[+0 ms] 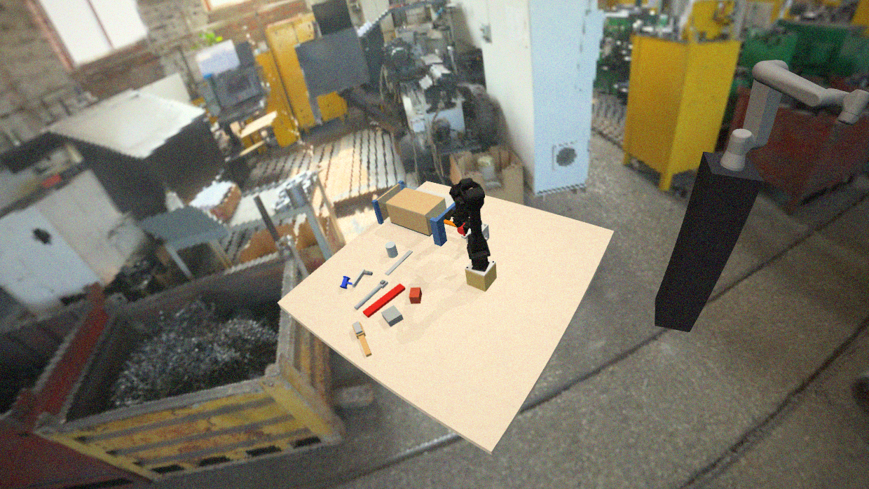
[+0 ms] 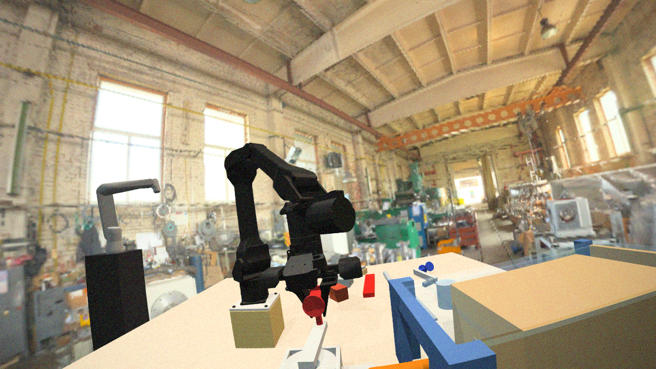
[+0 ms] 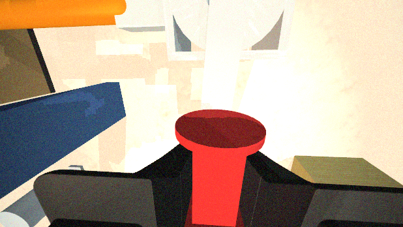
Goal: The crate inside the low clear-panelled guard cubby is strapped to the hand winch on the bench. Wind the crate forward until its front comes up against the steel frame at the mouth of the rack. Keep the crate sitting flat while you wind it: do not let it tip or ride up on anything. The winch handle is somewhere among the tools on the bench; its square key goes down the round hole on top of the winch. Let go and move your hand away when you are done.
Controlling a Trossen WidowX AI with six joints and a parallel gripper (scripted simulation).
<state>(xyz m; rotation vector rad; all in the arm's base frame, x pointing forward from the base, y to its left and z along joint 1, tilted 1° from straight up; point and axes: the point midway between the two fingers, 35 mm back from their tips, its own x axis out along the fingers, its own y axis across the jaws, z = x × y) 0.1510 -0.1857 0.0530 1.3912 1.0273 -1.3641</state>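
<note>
Right now my gripper tip is 1 cm past the red-knobbed winch handle, 3 cm to the left of it and 1 cm above it. Round my gripper tip: red knob (2 cm above); blue steel frame (13 cm ahead, 13 cm to the right, 1 cm below); grey winch (4 cm behind, 10 cm to the right, 9 cm below).
</note>
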